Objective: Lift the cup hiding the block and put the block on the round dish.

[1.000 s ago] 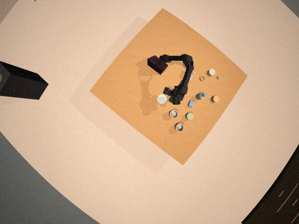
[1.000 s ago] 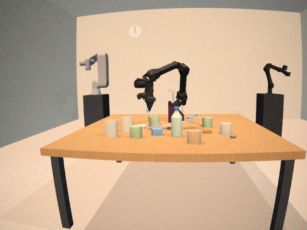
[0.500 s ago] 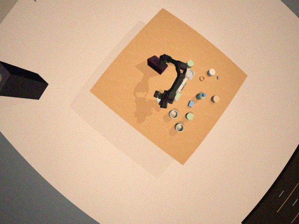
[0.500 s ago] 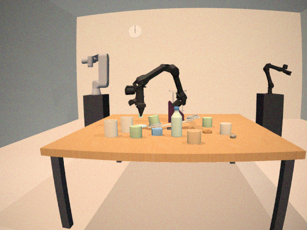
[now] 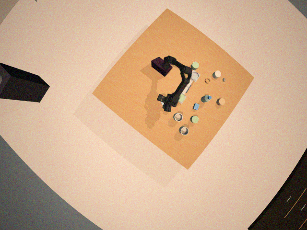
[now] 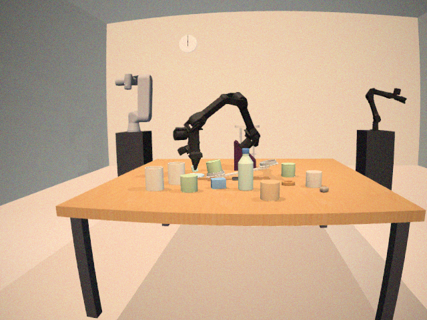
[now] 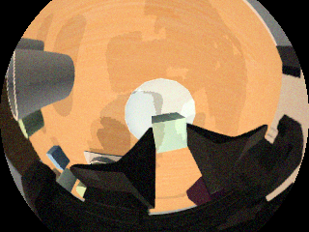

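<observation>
My gripper tip is 10 mm below the pale green block. Also, from my gripper tip: white dish: 30 mm below; bottle: 290 mm ahead, 270 mm to the left, 80 mm above; blue block: 270 mm ahead, 150 mm to the left, 10 mm below.
</observation>
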